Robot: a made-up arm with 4 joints.
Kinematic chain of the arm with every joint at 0, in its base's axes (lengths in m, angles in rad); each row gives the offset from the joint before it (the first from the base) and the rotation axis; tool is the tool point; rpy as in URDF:
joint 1: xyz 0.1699 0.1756 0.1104 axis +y
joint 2: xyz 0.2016 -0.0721 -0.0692 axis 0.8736 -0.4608 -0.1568
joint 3: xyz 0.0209 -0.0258 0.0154 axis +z
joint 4: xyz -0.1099 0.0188 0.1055 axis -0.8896 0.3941 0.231
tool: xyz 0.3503 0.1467 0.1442 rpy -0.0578 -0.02 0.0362
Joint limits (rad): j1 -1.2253..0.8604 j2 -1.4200..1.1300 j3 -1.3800..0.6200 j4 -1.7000..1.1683
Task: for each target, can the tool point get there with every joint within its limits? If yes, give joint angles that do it. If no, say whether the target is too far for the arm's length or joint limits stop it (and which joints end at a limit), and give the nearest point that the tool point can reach.
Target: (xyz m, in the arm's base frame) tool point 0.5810 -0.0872 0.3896
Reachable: yes | joints -0.2284 0.4157 -0.8303 0.0845
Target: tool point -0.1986 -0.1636 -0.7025
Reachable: no: too far | nearest point 0.1070 0.0375 -0.3456 | short by 0.511 m
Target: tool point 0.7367 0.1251 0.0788
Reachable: yes | joints 0.4332 -0.4197 -0.7851 -0.2249
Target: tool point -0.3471 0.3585 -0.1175
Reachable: no: joint limits stop it (at a limit: joint 1, joint 2, joint 3) | nearest point -0.0108 0.2346 -0.1934 | short by 0.366 m
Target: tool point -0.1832 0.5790 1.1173
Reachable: no: too far | nearest point 0.1022 0.2997 0.6433 | short by 0.620 m
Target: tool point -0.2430 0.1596 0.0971
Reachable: no: joint limits stop it (at a limit: joint 1, joint 3, joint 4) | nearest point -0.1244 0.0912 0.2205 | short by 0.184 m
